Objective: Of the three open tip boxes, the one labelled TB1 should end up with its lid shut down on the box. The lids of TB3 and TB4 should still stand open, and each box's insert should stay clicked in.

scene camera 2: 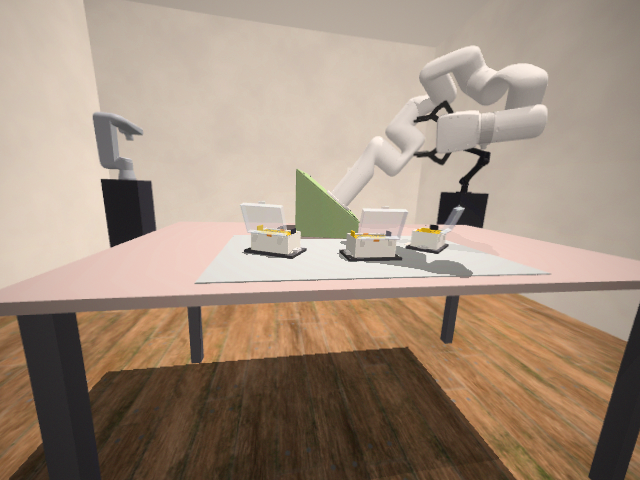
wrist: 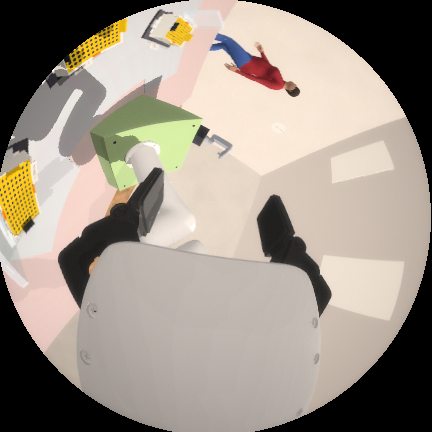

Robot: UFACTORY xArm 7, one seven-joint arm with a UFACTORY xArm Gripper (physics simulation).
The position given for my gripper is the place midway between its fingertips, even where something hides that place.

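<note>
Scene camera 2 shows my gripper (scene camera 2: 413,138) and a pale mat (scene camera 2: 322,261). The wrist view also shows my gripper (wrist: 215,194).
</note>
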